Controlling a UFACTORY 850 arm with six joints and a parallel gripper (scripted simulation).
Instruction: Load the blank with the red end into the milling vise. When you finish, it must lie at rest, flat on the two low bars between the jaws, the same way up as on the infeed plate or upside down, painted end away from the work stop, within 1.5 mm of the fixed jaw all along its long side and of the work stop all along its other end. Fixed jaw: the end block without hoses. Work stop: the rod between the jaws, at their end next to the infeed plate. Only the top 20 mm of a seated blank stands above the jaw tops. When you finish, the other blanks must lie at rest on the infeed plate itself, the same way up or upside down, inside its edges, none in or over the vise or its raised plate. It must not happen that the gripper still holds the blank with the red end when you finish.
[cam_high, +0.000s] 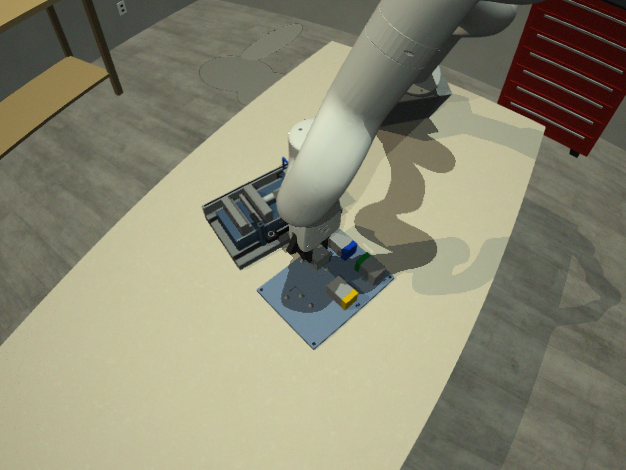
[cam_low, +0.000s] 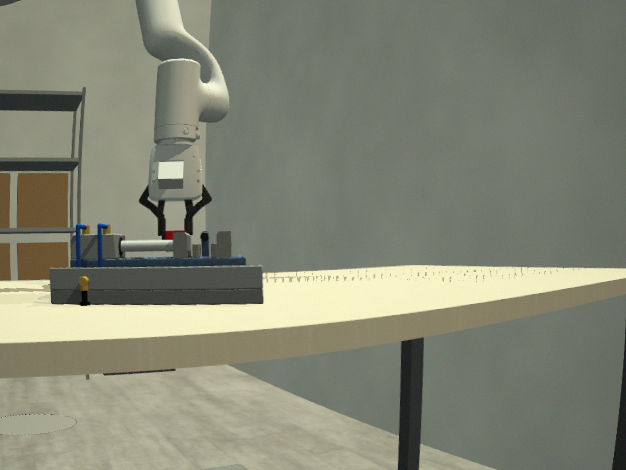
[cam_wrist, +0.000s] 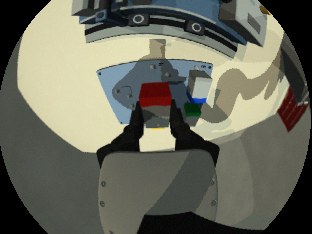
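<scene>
My hand is 60 mm past the moving jaw, 180 mm to the left of it and 30 mm above it. From my hand the other things lie so: red-ended blank (20 mm below); then blue-ended blank (90 mm behind, 30 mm to the left, 80 mm below); then blue infeed plate (20 mm ahead, 40 mm to the left, 100 mm below).
</scene>
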